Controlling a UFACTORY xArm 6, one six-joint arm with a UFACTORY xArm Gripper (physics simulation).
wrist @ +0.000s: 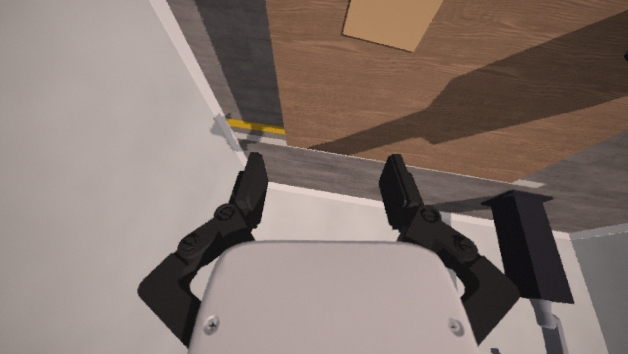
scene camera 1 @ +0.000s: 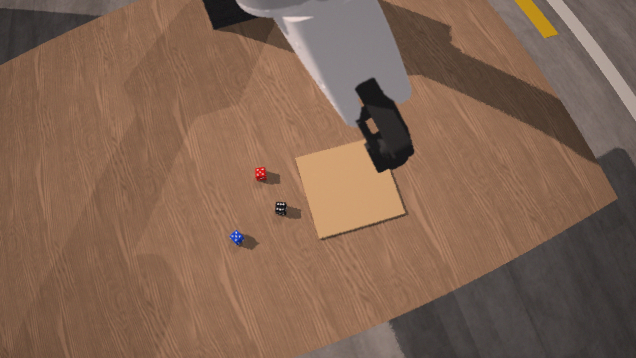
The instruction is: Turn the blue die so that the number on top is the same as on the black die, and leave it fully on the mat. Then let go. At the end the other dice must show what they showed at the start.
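Frame: origin at the arm's base, x down, y back, z left, level; centimetres.
Where they show: gripper, fingertip midpoint: (wrist: 324,167) (scene camera 1: 368,117).
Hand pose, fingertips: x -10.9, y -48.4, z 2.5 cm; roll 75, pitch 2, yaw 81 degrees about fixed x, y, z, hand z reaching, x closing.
Each offset is from my fingertips to the centre of the thing. Level surfaces: height alone.
The blue die @(dy +4.8, dx +33.5, dz -16.7 cm) (scene camera 1: 237,237) lies on the table at the left of the tan mat, off the mat, turned at an angle. The black die @(dy +6.9, dx +33.5, dz -8.7 cm) (scene camera 1: 281,208) lies between it and the mat, and the red die @(dy +13.6, dx +33.5, dz -9.8 cm) (scene camera 1: 260,174) lies farther up. Several white pips show on each die, but they are too small to read surely. The square tan mat @(dy +6.8, dx +34.1, dz +2.7 cm) (scene camera 1: 350,192) (wrist: 390,22) bears no die. My gripper (scene camera 1: 369,131) (wrist: 324,167) is open and empty. It is raised near the mat's upper right corner in the scene view, well away from the dice. No die shows in the wrist view.
The wooden table @(dx +34.3 cm) (scene camera 1: 150,210) (wrist: 330,95) carries broad arm shadows. Its right and lower edges show in the scene view, with grey floor (scene camera 1: 520,300) beyond. My pale arm (scene camera 1: 350,55) reaches in from the top. A dark box-like object (wrist: 530,245) stands at the right of the wrist view.
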